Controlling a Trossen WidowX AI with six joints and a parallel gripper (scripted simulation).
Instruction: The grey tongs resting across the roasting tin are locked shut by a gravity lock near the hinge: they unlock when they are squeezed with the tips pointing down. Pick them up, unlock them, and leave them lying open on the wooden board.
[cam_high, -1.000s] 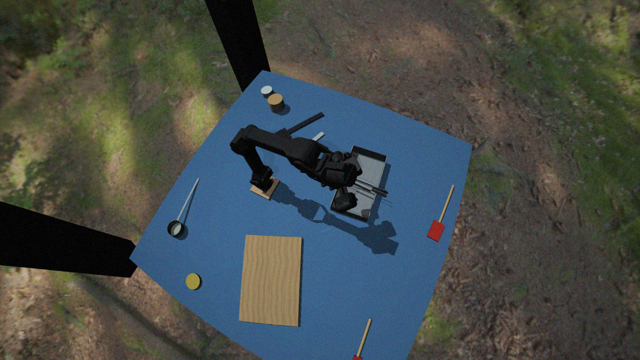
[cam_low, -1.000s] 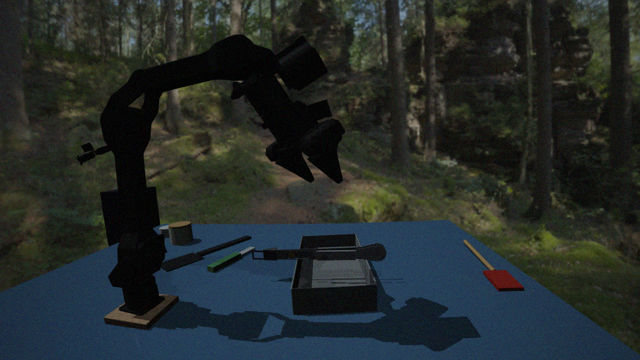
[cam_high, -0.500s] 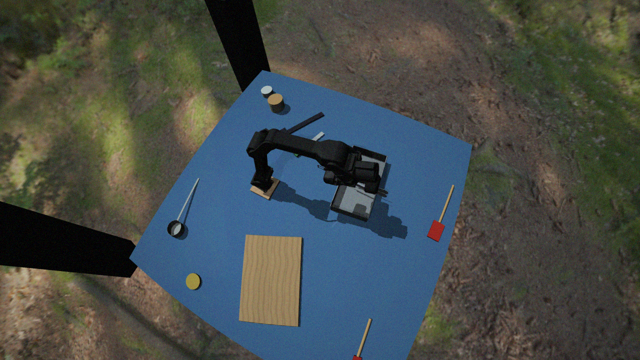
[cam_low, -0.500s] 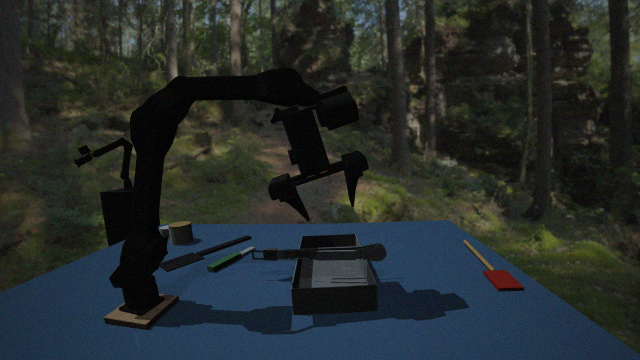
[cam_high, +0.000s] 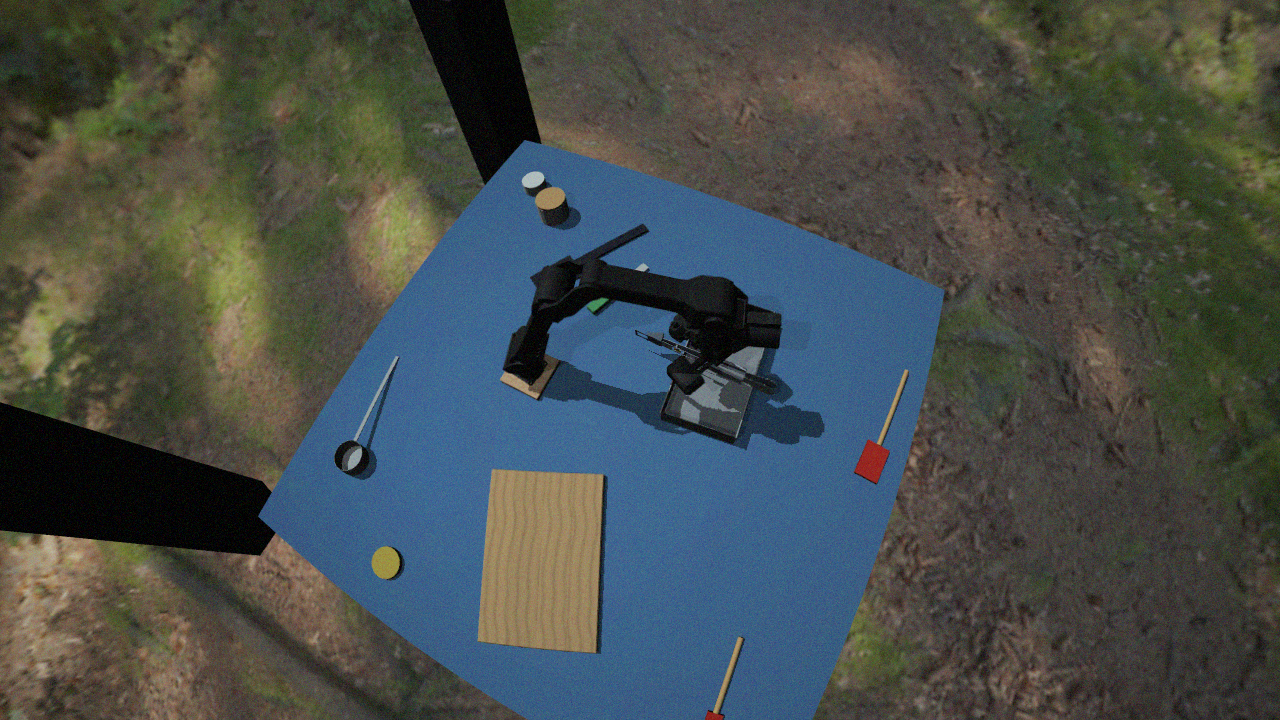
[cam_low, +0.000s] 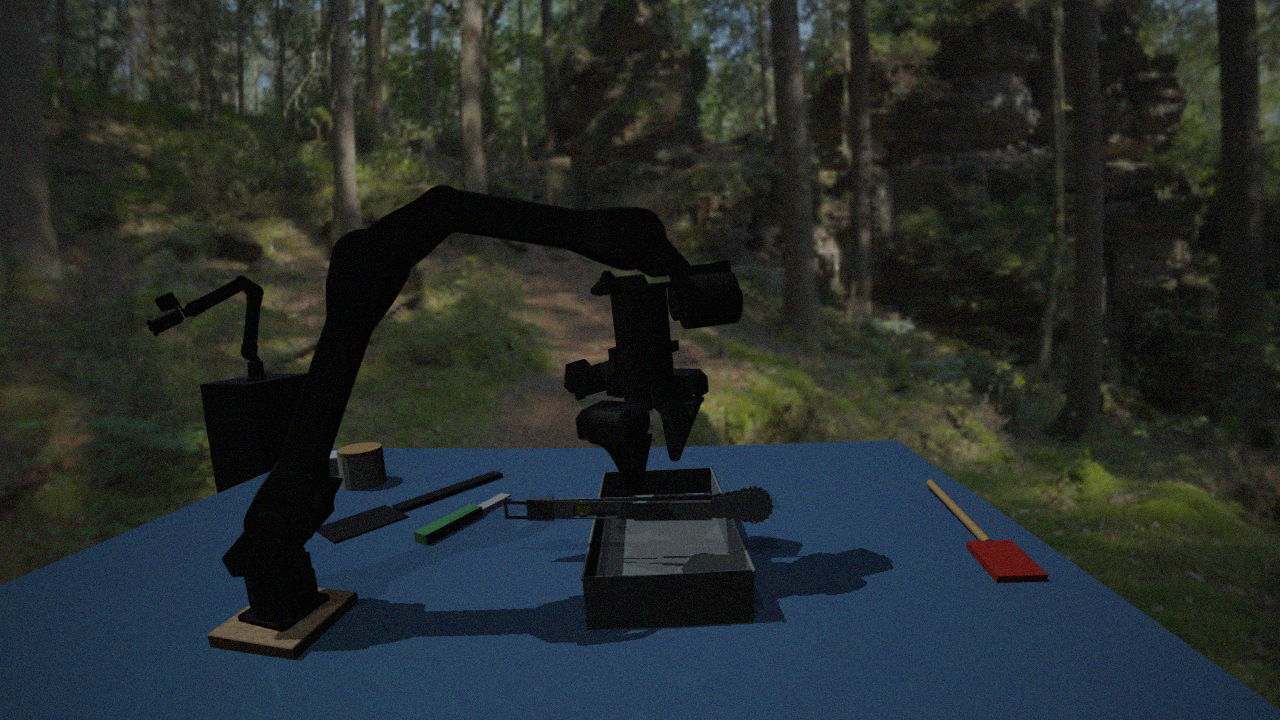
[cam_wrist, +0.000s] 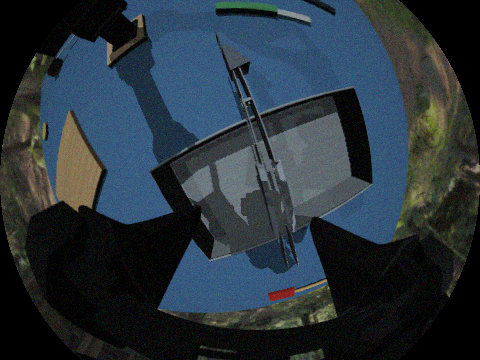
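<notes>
My gripper tip is now 90 mm above the roasting tin and 50 mm to the right of it. The rest, counted from my gripper tip: black spatula 430 mm behind, 130 mm to the left, 110 mm below; then red spatula 390 mm ahead, 110 mm below, 100 mm to the left; then wooden board 500 mm to the right, 110 mm below, 100 mm behind.
</notes>
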